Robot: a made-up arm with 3 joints. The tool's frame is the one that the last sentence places.
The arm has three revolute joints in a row. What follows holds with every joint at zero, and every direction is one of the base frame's.
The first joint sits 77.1 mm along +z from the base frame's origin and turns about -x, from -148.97 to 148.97 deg.
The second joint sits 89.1 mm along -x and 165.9 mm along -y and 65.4 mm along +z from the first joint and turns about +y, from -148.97 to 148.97 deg.
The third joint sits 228.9 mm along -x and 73 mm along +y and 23.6 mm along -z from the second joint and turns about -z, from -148.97 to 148.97 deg.
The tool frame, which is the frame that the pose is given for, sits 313 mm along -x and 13.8 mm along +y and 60.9 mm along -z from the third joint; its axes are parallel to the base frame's.
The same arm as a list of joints. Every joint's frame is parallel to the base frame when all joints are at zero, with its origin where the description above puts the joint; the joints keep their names.
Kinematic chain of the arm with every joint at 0, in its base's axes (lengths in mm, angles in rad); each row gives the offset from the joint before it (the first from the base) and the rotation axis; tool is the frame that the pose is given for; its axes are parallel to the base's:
joint 1: xyz 0.0 0.0 77.1 axis -x
joint 2: xyz -89.1 -165.9 65.4 axis +y
joint 3: xyz -228.9 73.0 -23.6 axis -z
tool: xyz -313.0 13.8 -60.9
Joint limits (rad, base to tool): -2.6000..2.6000 -2.6000..2.6000 -2.6000..2.6000

